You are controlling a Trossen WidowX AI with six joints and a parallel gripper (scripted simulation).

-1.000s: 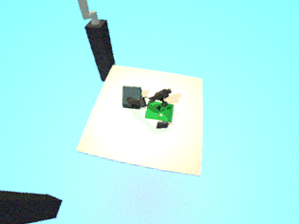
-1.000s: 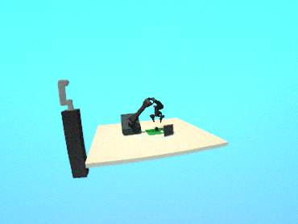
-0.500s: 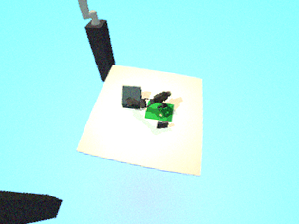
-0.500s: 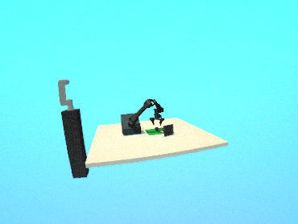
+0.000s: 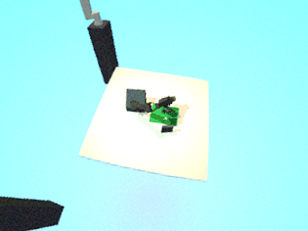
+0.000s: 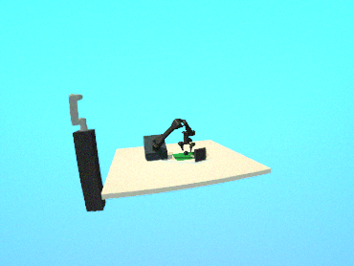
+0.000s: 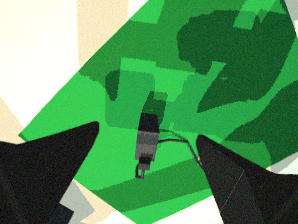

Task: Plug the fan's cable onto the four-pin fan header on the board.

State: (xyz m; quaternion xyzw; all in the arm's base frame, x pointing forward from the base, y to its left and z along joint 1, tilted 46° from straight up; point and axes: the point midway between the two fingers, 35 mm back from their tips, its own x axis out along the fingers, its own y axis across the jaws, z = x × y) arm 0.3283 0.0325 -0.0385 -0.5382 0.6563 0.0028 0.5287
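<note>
Now: the fan cable plug 10 mm behind my gripper tip, 10 mm to the right of it and 10 mm below it. Also, from my gripper tip: four-pin fan header: 30 mm ahead, 90 mm to the right, 30 mm below; green board: 10 mm ahead, 40 mm to the right, 50 mm below; dark fan: 70 mm ahead, 220 mm to the right, 20 mm above.
</note>
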